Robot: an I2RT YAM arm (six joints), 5 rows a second.
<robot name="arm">
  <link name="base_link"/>
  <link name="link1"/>
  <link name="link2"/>
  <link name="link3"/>
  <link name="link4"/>
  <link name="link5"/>
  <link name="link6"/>
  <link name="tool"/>
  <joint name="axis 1" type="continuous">
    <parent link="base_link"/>
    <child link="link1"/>
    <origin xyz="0 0 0.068" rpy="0 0 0"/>
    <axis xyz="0 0 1"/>
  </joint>
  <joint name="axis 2" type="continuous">
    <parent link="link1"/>
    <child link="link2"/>
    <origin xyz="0.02 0.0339 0.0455" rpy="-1.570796 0 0"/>
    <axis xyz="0 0 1"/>
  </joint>
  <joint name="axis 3" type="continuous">
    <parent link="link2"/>
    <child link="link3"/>
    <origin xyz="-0.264 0 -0.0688" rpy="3.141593 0 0"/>
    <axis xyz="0 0 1"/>
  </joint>
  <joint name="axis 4" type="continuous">
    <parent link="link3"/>
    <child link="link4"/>
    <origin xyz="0.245 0.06 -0.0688" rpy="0 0 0"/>
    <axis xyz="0 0 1"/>
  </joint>
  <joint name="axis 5" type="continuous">
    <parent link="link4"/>
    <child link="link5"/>
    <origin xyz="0.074 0.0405 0.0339" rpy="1.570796 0 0"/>
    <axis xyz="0 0 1"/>
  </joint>
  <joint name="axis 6" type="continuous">
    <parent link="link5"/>
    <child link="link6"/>
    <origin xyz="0.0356 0 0.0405" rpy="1.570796 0 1.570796"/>
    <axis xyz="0 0 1"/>
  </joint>
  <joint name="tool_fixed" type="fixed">
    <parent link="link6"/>
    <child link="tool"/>
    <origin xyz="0 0 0" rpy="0 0 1.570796"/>
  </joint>
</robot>
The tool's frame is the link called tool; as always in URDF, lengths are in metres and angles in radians. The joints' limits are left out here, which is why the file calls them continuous.
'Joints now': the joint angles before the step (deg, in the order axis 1, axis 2, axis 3, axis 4, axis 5, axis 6). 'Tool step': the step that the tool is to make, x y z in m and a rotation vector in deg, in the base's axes. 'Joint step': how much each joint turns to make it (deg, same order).
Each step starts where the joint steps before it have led.
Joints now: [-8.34, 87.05, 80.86, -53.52, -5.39, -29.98]
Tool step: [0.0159, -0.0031, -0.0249, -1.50, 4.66, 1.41]
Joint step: [0.00, 4.77, -0.01, 0.20, 1.25, -2.26]
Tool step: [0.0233, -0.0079, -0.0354, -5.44, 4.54, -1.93]
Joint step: [-0.09, 6.75, 0.01, 3.02, 6.27, -0.76]
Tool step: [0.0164, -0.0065, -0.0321, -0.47, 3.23, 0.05]
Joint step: [-0.56, 5.69, 0.00, 2.61, 0.68, -0.90]
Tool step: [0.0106, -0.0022, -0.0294, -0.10, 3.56, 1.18]
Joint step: [-0.05, 4.89, 0.01, 1.45, 0.26, -1.37]
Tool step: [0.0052, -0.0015, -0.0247, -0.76, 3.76, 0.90]
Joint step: [0.00, 3.92, -0.02, 0.42, 1.09, -1.19]
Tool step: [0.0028, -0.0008, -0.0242, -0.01, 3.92, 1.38]
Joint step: [-0.02, 3.77, -0.01, 0.03, 0.37, -1.49]
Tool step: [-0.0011, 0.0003, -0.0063, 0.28, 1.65, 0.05]
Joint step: [0.02, 0.90, -0.08, -0.69, -0.02, -0.03]
